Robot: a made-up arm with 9 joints.
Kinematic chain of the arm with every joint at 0, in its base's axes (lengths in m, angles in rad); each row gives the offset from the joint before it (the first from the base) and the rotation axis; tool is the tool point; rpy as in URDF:
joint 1: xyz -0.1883 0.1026 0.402 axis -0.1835 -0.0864 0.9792
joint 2: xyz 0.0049 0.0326 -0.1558 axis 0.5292 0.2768 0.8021
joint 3: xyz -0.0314 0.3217 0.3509 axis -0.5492 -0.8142 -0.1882
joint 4: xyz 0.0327 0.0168 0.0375 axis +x
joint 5: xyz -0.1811 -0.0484 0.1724 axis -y
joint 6: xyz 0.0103 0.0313 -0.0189 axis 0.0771 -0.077 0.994
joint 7: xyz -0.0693 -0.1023 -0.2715 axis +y
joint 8: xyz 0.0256 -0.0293 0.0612 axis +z
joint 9: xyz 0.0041 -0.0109 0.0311 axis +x
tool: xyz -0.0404 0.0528 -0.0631 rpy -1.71 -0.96 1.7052
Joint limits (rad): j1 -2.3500..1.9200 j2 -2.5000..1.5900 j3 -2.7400..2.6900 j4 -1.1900..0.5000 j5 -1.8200..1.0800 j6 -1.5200..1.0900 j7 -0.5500..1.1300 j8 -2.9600..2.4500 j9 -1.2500..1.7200
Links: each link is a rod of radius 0.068 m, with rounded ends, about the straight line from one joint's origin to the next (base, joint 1, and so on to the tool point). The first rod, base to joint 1, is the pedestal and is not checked.
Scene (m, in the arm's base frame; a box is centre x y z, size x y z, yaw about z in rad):
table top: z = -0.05
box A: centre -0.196 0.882 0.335 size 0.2 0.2 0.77 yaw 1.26
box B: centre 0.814 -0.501 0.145 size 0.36 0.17 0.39 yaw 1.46
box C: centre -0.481 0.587 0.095 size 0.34 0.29 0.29 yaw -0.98
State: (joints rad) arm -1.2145 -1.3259 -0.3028 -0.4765 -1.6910 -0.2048 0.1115 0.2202 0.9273
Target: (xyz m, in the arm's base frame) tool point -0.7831 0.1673 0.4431
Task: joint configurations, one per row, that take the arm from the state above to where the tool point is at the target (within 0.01 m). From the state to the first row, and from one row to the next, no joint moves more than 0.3 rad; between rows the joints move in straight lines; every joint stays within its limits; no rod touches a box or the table.
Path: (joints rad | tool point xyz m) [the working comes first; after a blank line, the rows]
Joints at the target: 0.8382 -0.3919 0.3713 0.2994 -1.1378 0.2180 0.1458 0.3697 0.6816
Straight joint move there: touches box A.

1: -1.2402 -1.0657 -0.3322 -0.4191 -1.6243 -0.0487 -0.0420 0.3382 0.9090 | 0.5572 0.2707 0.7218
2: -1.2658 -0.8054 -0.3616 -0.3617 -1.5576 0.1074 -0.1955 0.4563 0.8907 | 0.4124 0.3362 0.8572
3: -1.2915 -0.5452 -0.3910 -0.3043 -1.4908 0.2635 -0.3491 0.5743 0.8724 | 0.2284 0.3625 0.9570
4: -1.3172 -0.2850 -0.4204 -0.2469 -1.4241 0.4195 -0.5026 0.6923 0.8541 | 0.0264 0.3510 1.0055
5: -1.0478 -0.2983 -0.3214 -0.1786 -1.3883 0.3944 -0.4215 0.6520 0.8325 | -0.0527 0.4683 0.9609
6: -0.7783 -0.3117 -0.2224 -0.1103 -1.3525 0.3692 -0.3405 0.6117 0.8110 | -0.1666 0.5539 0.9029
7: -0.5089 -0.3251 -0.1235 -0.0420 -1.3167 0.3440 -0.2594 0.5713 0.7894 | -0.3027 0.5970 0.8336
8: -0.2395 -0.3384 -0.0245 0.0263 -1.2809 0.3188 -0.1784 0.5310 0.7678 | -0.4453 0.5916 0.7560
9: 0.0299 -0.3518 0.0744 0.0946 -1.2451 0.2936 -0.0973 0.4907 0.7463 | -0.5780 0.5378 0.6741
10: 0.2993 -0.3652 0.1734 0.1629 -1.2094 0.2684 -0.0163 0.4504 0.7247 | -0.6858 0.4415 0.5921
11: 0.5688 -0.3785 0.2724 0.2311 -1.1736 0.2432 0.0647 0.4101 0.7032 | -0.7566 0.3132 0.5139
12: 0.8382 -0.3919 0.3713 0.2994 -1.1378 0.2180 0.1458 0.3697 0.6816 | -0.7831 0.1673 0.4431

